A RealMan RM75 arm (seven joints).
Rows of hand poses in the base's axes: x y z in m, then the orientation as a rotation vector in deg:
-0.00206, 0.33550, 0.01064, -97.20, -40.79, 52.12
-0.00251, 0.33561, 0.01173, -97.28, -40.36, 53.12
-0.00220, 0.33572, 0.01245, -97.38, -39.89, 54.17
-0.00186, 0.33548, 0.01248, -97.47, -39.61, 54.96
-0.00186, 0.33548, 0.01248, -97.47, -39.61, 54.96
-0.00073, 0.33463, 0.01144, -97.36, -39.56, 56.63
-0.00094, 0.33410, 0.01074, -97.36, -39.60, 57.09
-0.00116, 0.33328, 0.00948, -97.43, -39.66, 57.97
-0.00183, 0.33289, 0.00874, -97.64, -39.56, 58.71
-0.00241, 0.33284, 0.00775, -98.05, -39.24, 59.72
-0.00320, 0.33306, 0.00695, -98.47, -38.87, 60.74
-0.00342, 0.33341, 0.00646, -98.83, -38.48, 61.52
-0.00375, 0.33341, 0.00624, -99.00, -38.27, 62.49
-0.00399, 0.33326, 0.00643, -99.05, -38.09, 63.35
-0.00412, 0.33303, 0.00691, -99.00, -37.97, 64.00
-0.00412, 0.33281, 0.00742, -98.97, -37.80, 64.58
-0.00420, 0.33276, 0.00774, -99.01, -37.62, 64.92
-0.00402, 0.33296, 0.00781, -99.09, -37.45, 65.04
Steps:
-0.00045, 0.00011, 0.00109, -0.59, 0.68, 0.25
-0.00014, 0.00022, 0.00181, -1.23, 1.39, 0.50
0.00020, -0.00002, 0.00184, -1.71, 1.87, 0.74
0.00020, -0.00002, 0.00184, -1.71, 1.87, 0.74
0.00133, -0.00087, 0.00080, -2.41, 2.77, 1.63
0.00112, -0.00140, 0.00010, -2.62, 2.97, 1.91
0.00090, -0.00222, -0.00116, -3.08, 3.33, 2.43
0.00023, -0.00261, -0.00190, -3.61, 3.64, 2.76
-0.00035, -0.00266, -0.00289, -4.47, 4.08, 3.08
-0.00114, -0.00244, -0.00369, -5.36, 4.54, 3.38
-0.00136, -0.00209, -0.00418, -6.09, 4.93, 3.54
-0.00169, -0.00209, -0.00440, -6.72, 5.40, 3.93
-0.00193, -0.00224, -0.00421, -7.21, 5.87, 4.28
-0.00206, -0.00247, -0.00373, -7.50, 6.25, 4.57
-0.00206, -0.00269, -0.00322, -7.79, 6.62, 4.78
-0.00214, -0.00274, -0.00290, -8.02, 6.84, 4.85
-0.00196, -0.00254, -0.00283, -8.17, 6.94, 4.80

